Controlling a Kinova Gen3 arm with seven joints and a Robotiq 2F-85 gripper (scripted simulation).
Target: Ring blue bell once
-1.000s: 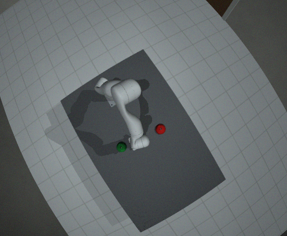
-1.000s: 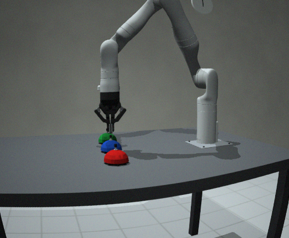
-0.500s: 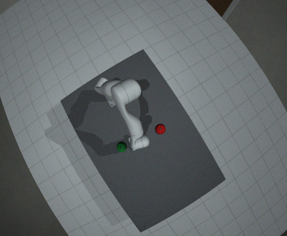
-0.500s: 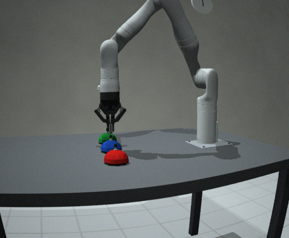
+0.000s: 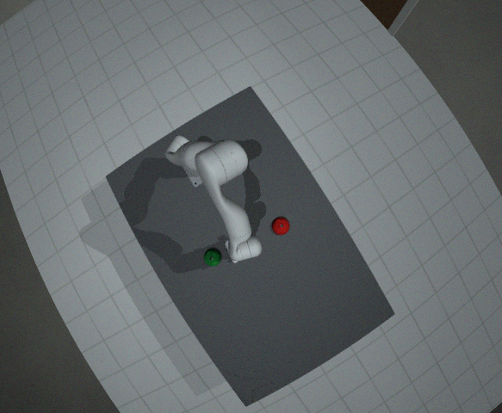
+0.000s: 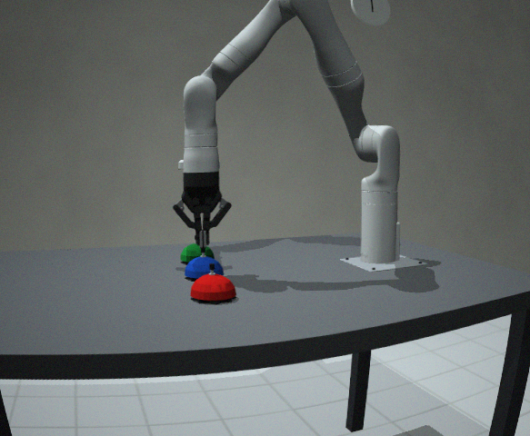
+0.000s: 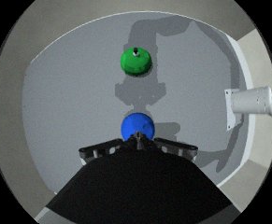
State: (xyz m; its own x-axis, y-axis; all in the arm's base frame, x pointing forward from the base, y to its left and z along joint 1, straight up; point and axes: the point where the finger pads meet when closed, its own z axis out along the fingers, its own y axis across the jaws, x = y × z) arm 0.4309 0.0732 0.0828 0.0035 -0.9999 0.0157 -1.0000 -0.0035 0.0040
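Right now the blue bell is 4 cm below my hand. Also, from my hand: red bell (18 cm to the left, 4 cm below); then green bell (18 cm to the right, 4 cm below).
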